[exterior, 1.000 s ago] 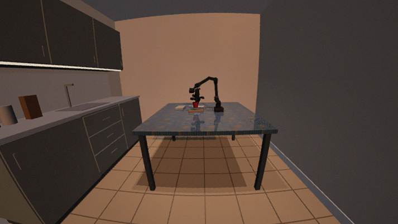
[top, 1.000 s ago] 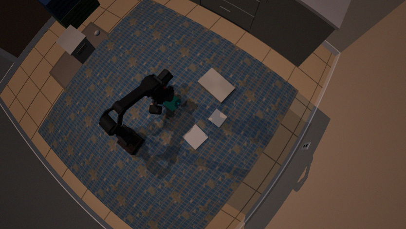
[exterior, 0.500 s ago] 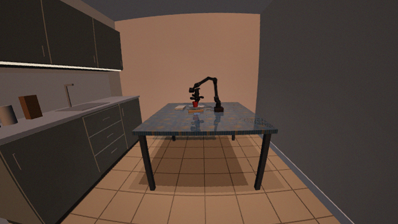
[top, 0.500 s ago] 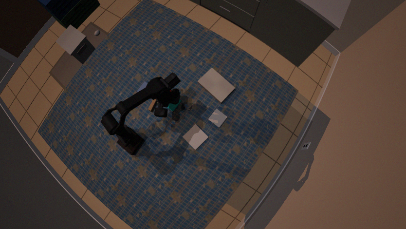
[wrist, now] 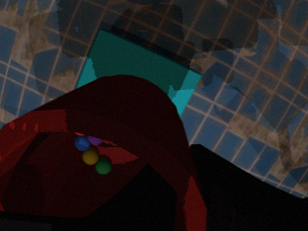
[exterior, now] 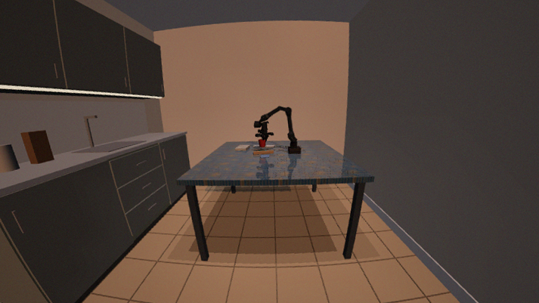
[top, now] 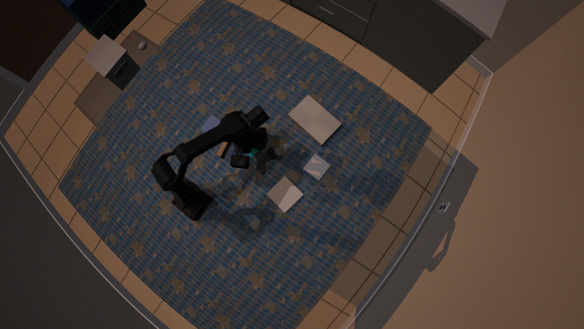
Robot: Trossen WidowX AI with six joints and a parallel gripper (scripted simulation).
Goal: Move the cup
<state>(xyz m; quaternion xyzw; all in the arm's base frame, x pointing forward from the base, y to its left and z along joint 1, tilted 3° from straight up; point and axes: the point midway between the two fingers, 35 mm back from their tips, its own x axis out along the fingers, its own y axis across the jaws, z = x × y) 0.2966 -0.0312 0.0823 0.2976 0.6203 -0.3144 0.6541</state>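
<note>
Right now the teal pad is 2 cm ahead of my gripper tip, 2 cm to the left of it and 10 cm below it. Also, from my gripper tip: pale blue pad 4 cm behind, 19 cm to the left, 10 cm below; red cup 2 cm ahead, 2 cm to the left; wooden bar 1 cm behind, 10 cm to the left, 8 cm below.
</note>
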